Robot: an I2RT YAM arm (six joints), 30 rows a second.
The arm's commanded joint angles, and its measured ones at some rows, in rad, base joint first. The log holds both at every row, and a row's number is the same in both.
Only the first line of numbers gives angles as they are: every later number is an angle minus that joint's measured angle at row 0.
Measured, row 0: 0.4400 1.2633 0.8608 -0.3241 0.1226 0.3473
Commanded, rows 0 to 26: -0.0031 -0.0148 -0.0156 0.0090 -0.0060 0.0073; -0.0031 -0.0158 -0.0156 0.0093 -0.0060 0.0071; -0.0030 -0.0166 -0.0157 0.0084 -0.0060 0.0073; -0.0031 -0.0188 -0.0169 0.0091 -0.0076 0.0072; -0.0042 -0.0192 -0.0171 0.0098 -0.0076 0.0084; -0.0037 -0.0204 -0.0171 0.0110 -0.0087 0.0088; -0.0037 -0.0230 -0.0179 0.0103 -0.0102 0.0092; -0.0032 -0.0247 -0.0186 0.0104 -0.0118 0.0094; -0.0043 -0.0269 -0.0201 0.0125 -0.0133 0.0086; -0.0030 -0.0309 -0.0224 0.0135 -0.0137 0.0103; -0.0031 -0.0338 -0.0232 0.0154 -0.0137 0.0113; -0.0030 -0.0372 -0.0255 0.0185 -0.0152 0.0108; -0.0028 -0.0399 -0.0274 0.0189 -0.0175 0.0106; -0.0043 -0.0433 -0.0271 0.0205 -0.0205 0.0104; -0.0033 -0.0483 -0.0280 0.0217 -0.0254 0.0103; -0.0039 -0.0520 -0.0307 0.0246 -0.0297 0.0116; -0.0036 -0.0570 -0.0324 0.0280 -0.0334 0.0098; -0.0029 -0.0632 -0.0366 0.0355 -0.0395 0.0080; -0.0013 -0.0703 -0.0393 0.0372 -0.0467 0.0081; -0.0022 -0.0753 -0.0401 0.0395 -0.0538 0.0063; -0.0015 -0.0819 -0.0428 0.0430 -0.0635 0.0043; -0.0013 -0.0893 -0.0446 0.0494 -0.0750 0.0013; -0.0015 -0.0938 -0.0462 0.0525 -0.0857 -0.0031; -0.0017 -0.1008 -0.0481 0.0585 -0.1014 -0.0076; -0.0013 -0.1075 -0.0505 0.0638 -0.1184 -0.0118; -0.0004 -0.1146 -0.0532 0.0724 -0.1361 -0.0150; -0.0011 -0.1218 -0.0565 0.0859 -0.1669 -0.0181
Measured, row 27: 0.0000 -0.0950 -0.0343 0.0451 -0.0911 -0.0034
